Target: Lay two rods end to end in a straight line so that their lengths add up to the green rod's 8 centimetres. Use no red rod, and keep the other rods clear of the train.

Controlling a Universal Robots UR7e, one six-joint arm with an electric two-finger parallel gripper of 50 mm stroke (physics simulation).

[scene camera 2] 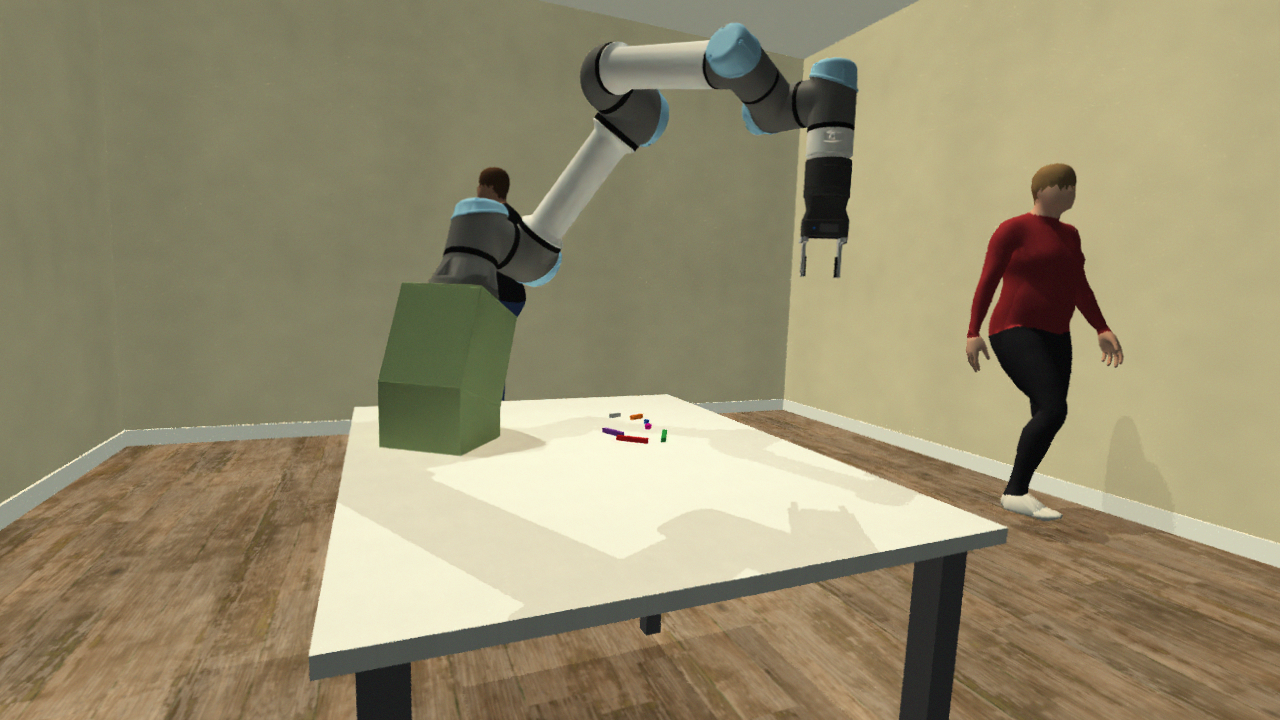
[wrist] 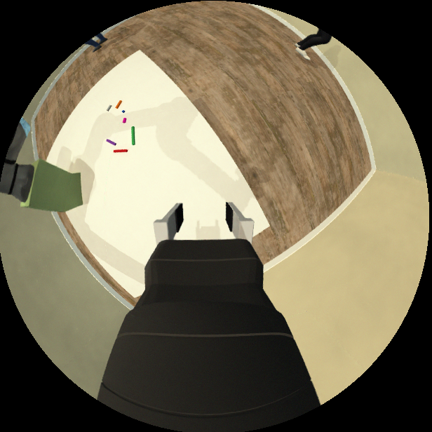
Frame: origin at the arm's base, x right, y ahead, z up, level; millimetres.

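Seen in the pictures: gripper, fingertip midpoint: [scene camera 2: 819, 277]; arm's base at its link origin: [scene camera 2: 462, 300].
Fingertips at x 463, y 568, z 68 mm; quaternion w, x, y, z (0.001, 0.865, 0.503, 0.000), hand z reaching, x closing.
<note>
Pixels of each thing's top centre, then the offset from my fingertips to it. Level surfaces: height alone.
- green rod at its top centre: [scene camera 2: 664, 433] dx -331, dy -143, dz -349 mm
- red rod at its top centre: [scene camera 2: 632, 436] dx -316, dy -223, dz -349 mm
- purple rod at its top centre: [scene camera 2: 613, 430] dx -386, dy -245, dz -349 mm
- magenta rod at its top centre: [scene camera 2: 648, 424] dx -426, dy -145, dz -349 mm
- small blue piece at its top centre: [scene camera 2: 646, 419] dx -474, dy -132, dz -349 mm
- orange rod at its top centre: [scene camera 2: 636, 414] dx -533, dy -137, dz -349 mm
- grey rod at its top centre: [scene camera 2: 614, 413] dx -562, dy -186, dz -349 mm
- white table at its surface level: dz -359 mm
The green rod [scene camera 2: 664, 436] [wrist: 133, 135] lies flat on the table. A red rod [scene camera 2: 631, 439] [wrist: 120, 151] and a purple rod [scene camera 2: 613, 431] [wrist: 111, 142] lie near it, apart from each other in the wrist view. A magenta rod [scene camera 2: 648, 426] [wrist: 124, 120] and a small blue piece [scene camera 2: 646, 420] [wrist: 123, 111] lie beyond the green rod's end. An orange rod [scene camera 2: 636, 416] [wrist: 119, 104] and a grey rod [scene camera 2: 614, 415] [wrist: 109, 108] lie side by side with a gap. My gripper [scene camera 2: 820, 259] [wrist: 204, 211] is open and empty, high above the table, away from the rods.
The white table [scene camera 2: 572, 501] [wrist: 125, 190] bears the rods and a green pedestal [scene camera 2: 420, 411] [wrist: 57, 187] under the arm's base. Arm shadows fall on the table. A person in red [scene camera 2: 1038, 268] stands on the floor to the right; another person [scene camera 2: 493, 182] is partly hidden behind the arm.
</note>
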